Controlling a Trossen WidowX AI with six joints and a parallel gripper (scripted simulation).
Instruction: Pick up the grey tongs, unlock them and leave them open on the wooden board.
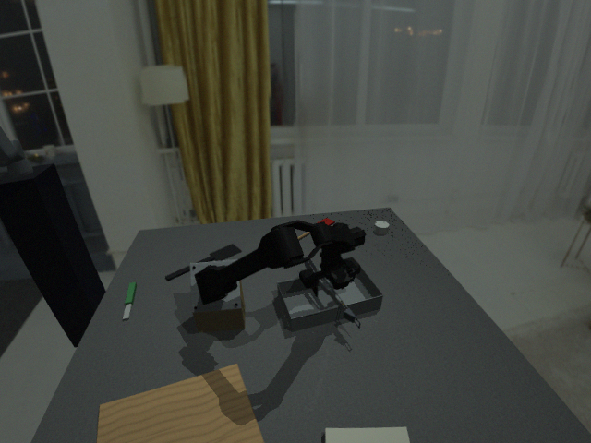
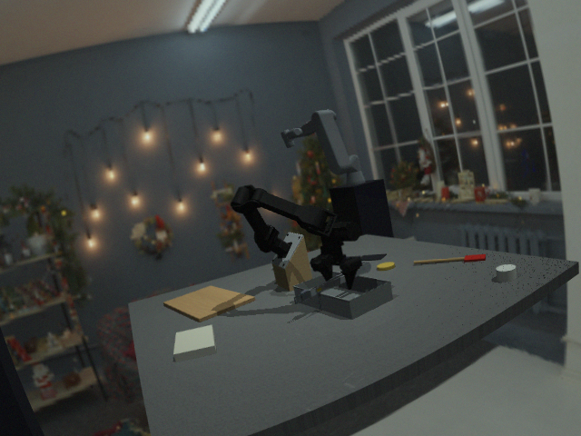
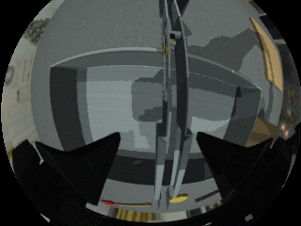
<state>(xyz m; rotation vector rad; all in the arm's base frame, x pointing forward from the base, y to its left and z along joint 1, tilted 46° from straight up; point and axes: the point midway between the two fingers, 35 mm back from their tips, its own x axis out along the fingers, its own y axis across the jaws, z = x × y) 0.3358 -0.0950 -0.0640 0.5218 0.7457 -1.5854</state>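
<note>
The roasting tin lies 2 cm below my gripper tip. Round my gripper tip: dark knife (37 cm behind, 36 cm to the left, 4 cm below); red-headed spatula (46 cm to the left, 12 cm ahead, 4 cm below); white block (48 cm to the right, 10 cm behind, 3 cm below).
</note>
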